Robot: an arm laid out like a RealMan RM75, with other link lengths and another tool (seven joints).
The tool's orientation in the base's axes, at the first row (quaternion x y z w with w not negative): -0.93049, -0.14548, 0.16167, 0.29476
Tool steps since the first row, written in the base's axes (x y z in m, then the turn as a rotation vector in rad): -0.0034, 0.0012, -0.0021, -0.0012, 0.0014, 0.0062; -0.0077, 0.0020, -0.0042, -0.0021, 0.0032, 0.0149; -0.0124, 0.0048, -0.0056, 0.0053, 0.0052, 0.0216; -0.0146, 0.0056, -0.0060, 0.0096, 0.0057, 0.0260; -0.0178, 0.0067, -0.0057, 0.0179, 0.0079, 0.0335; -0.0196, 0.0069, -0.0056, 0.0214, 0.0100, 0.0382; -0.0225, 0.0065, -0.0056, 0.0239, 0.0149, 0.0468; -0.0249, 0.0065, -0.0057, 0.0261, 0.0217, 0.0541
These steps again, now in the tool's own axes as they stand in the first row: -0.0022, -0.0003, 0.0035, -0.0019, -0.0050, -0.0036; -0.0053, -0.0004, 0.0072, -0.0039, -0.0118, -0.0091; -0.0083, -0.0026, 0.0115, 0.0021, -0.0160, -0.0162; -0.0099, -0.0034, 0.0131, 0.0052, -0.0183, -0.0210; -0.0124, -0.0050, 0.0147, 0.0119, -0.0230, -0.0289; -0.0140, -0.0055, 0.0154, 0.0148, -0.0268, -0.0328; -0.0168, -0.0057, 0.0163, 0.0170, -0.0354, -0.0380; -0.0189, -0.0061, 0.0173, 0.0199, -0.0447, -0.0411
